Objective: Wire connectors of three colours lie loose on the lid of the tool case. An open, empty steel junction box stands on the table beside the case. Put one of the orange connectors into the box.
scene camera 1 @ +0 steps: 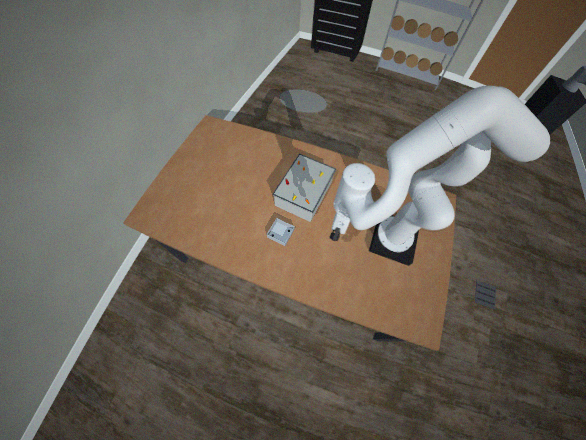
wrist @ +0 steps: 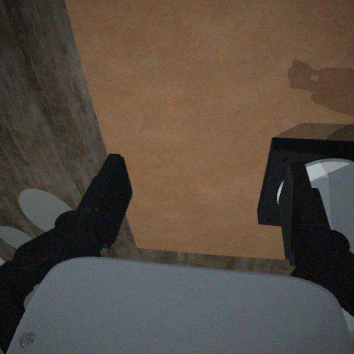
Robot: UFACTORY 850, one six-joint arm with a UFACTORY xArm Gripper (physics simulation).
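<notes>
The grey tool case (scene camera 1: 295,206) stands on the table with loose connectors on its lid. An orange connector (scene camera 1: 307,201) lies near the lid's front edge. Two small orange connectors (scene camera 1: 299,163) (scene camera 1: 303,169) lie near its back corner. Yellow connectors (scene camera 1: 321,174) (scene camera 1: 313,182) (scene camera 1: 294,197) and a red connector (scene camera 1: 287,182) lie there too. The open steel junction box (scene camera 1: 285,240) stands in front of the case; no connector shows in it. My gripper (scene camera 1: 335,235) (wrist: 202,176) is open and empty, above the table to the right of the case and box.
The wooden table (scene camera 1: 210,200) (wrist: 200,100) carries the arm's black base plate (scene camera 1: 391,254) (wrist: 268,200) at the right. The arm reaches over the table's right part, its wrist close to the case's right side. A shelf rack and a dark drawer cabinet (scene camera 1: 340,22) stand by the wall.
</notes>
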